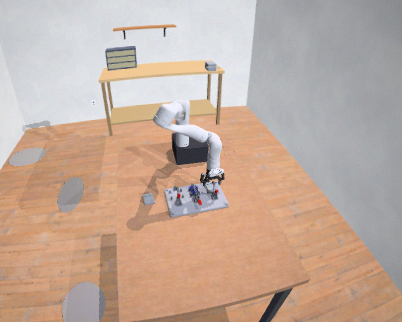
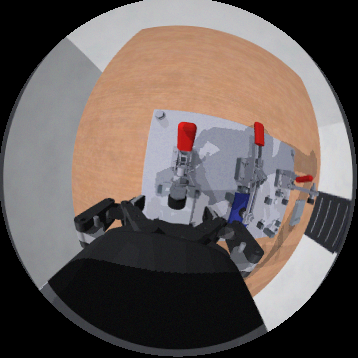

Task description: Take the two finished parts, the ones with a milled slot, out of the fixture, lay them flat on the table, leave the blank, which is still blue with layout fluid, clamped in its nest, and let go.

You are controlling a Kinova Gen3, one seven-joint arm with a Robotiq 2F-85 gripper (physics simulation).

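Places are measured from the arm's base along level axes (x back, y down, z right), in metres.
Pixels of known places: gripper, between the fingertips: [image 1: 212, 185]; arm's base, origin of its link: [image 1: 182, 143].
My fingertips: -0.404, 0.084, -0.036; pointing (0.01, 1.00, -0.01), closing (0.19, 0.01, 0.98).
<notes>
Ahead of a thing's pixels: the offset from my fingertips to its middle, as dx, dy, dz. "spot": to the spot under its first point.
My gripper [image 1: 212, 184] [image 2: 173, 207] is open, low over the right-hand nest, with its fingers apart on either side of a grey part @[+0.015, +0.022, +0.000] [image 2: 184, 216]. The part lies in the nest near the black tip of that clamp; any slot in it is hidden. The blue blank [image 1: 194, 189] [image 2: 238, 208] sits in the middle nest under the arm of its clamp. The other grey part @[+0.081, +0.041, +0.387] [image 1: 148, 199] [image 2: 297, 213] lies flat on the table beside the fixture plate @[-0.020, +0.041, +0.118] [image 1: 187, 210] [image 2: 162, 137]. Its slot is too small to make out.
Three clamps have red handles: the right one @[spot: -0.090, -0.028, +0.017] [image 1: 216, 192] [image 2: 187, 136], the middle one @[spot: -0.115, -0.013, +0.131] [image 1: 200, 202] [image 2: 258, 133] and the left one @[spot: -0.042, -0.036, +0.236] [image 1: 178, 196] [image 2: 304, 178]. Small locating blocks stand by the left clamp. A workbench [image 1: 160, 70] stands behind the robot.
</notes>
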